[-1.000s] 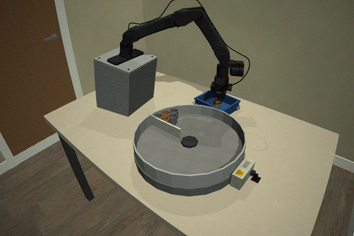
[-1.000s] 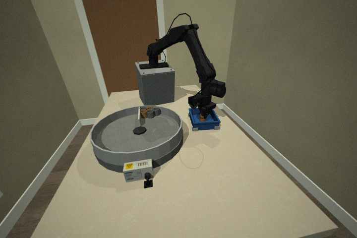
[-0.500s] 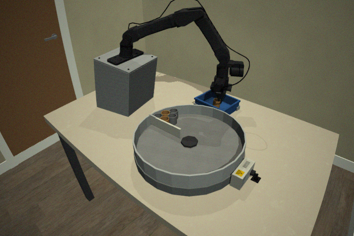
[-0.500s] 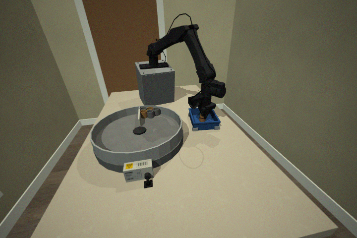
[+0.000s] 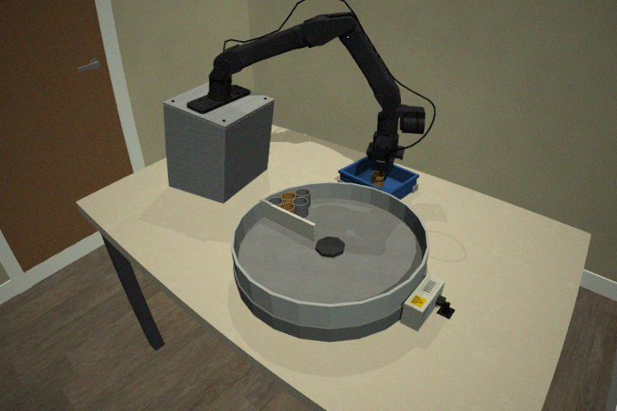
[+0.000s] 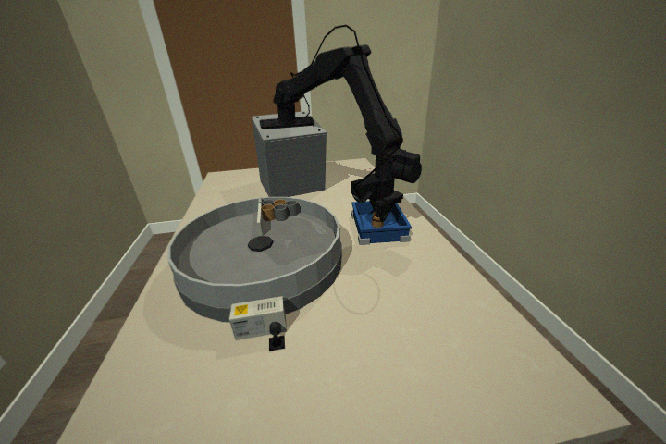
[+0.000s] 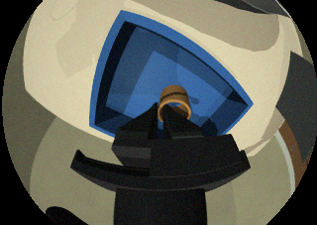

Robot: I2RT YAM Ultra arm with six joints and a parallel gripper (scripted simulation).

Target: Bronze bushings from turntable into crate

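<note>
My gripper is now 10 mm past the blue crate and 10 mm above it. The rest, counted from my hand: grey turntable 370 mm to the right, 40 mm ahead, 10 mm above.
</note>
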